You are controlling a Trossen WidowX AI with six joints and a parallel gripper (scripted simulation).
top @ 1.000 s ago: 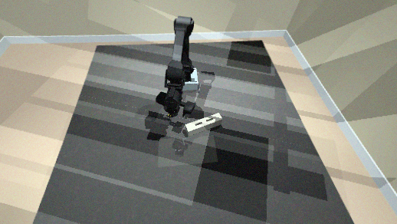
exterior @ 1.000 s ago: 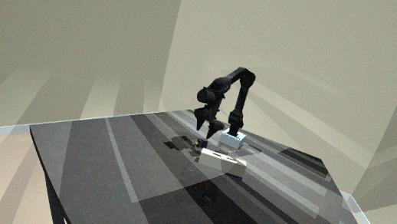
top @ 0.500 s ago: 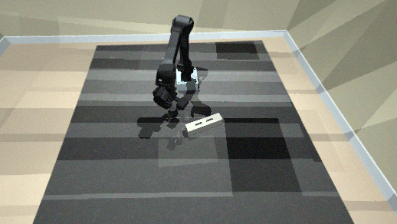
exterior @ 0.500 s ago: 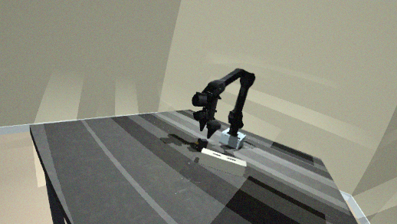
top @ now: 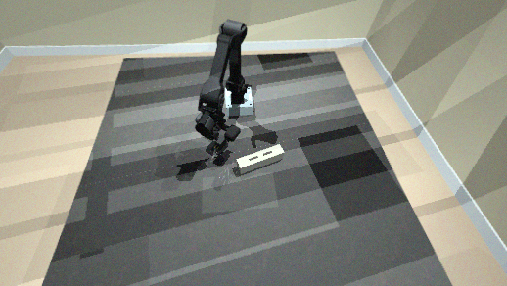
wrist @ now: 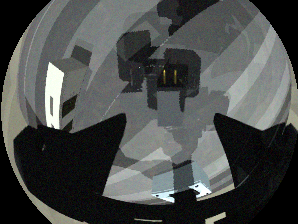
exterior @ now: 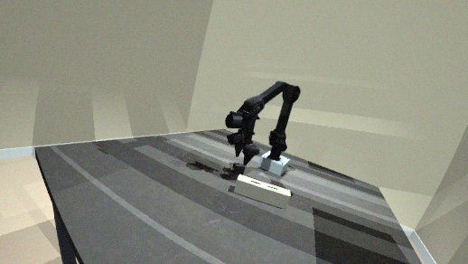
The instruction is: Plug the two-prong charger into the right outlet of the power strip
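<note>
Right now the dark two-prong charger is 10 mm ahead of my gripper tip, 10 mm to the right of it and 40 mm below it.
</note>
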